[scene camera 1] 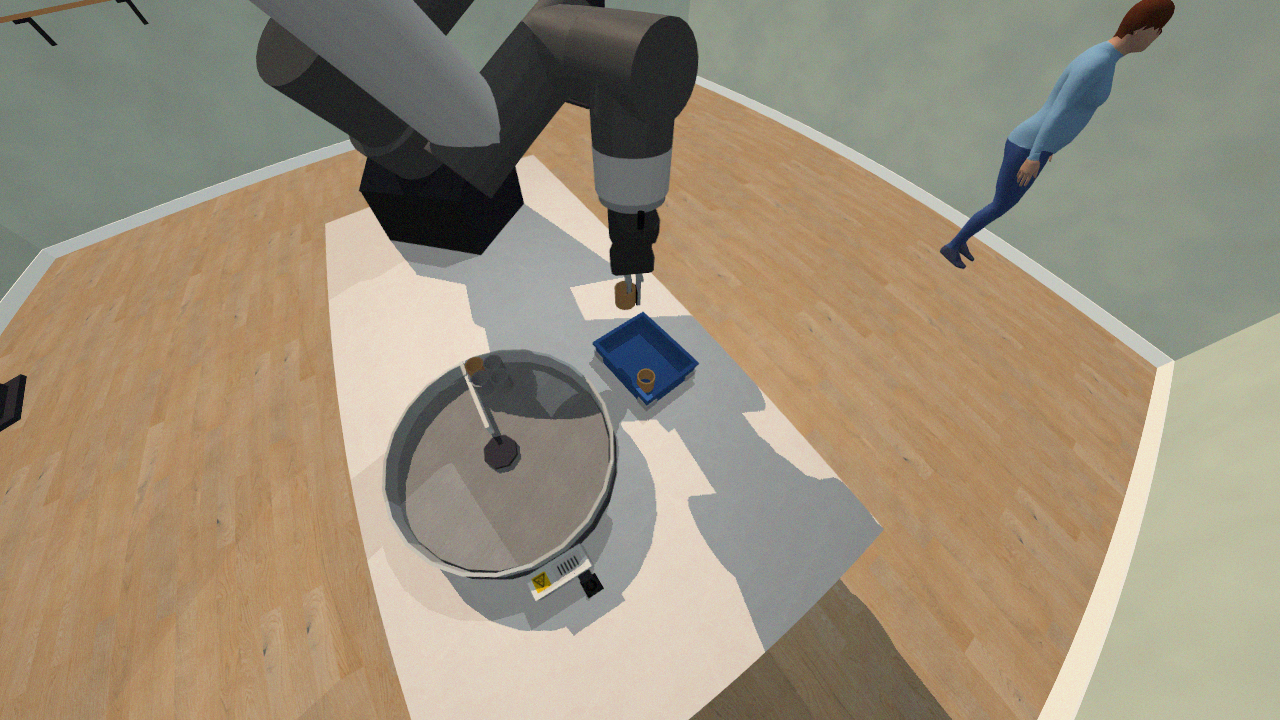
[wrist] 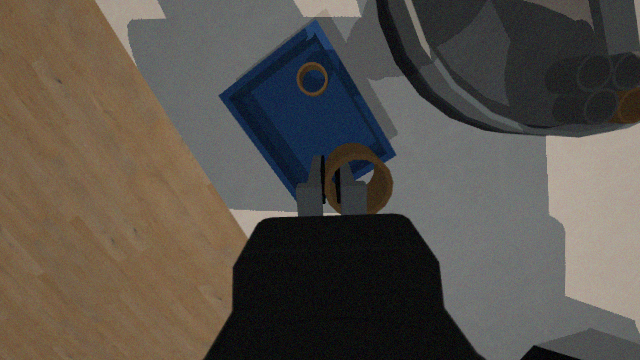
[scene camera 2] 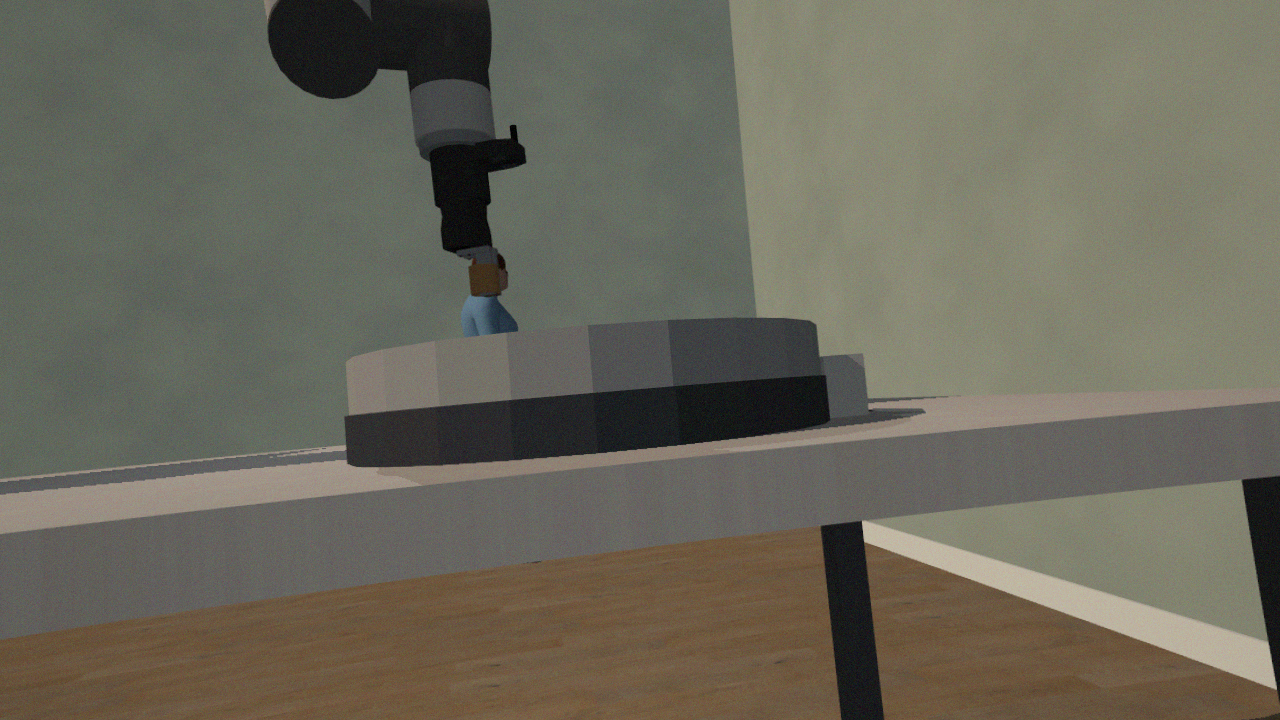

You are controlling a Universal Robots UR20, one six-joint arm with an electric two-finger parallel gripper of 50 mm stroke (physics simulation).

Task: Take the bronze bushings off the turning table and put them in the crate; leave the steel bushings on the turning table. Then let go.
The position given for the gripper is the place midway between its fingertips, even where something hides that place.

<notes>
In view: the gripper [scene camera 2: 490, 295] and a blue crate [scene camera 1: 639, 343].
The gripper also shows in scene camera 1 [scene camera 1: 633, 302] and in the wrist view [wrist: 329, 169]. The blue crate shows as well in the wrist view [wrist: 288, 127].
</notes>
